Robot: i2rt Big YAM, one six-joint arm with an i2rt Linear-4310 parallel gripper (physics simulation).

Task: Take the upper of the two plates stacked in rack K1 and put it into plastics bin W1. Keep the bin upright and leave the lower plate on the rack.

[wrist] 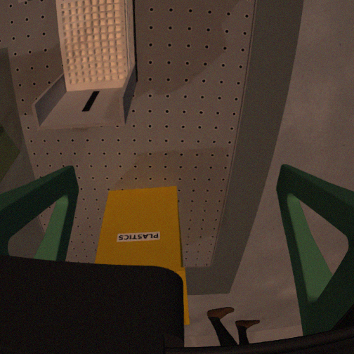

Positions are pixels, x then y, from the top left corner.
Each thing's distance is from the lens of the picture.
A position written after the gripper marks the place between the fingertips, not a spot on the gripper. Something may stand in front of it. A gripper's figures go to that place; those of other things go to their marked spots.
gripper (pixel 177 176): 13 cm
orange-yellow bin (pixel 140 226): 44 cm
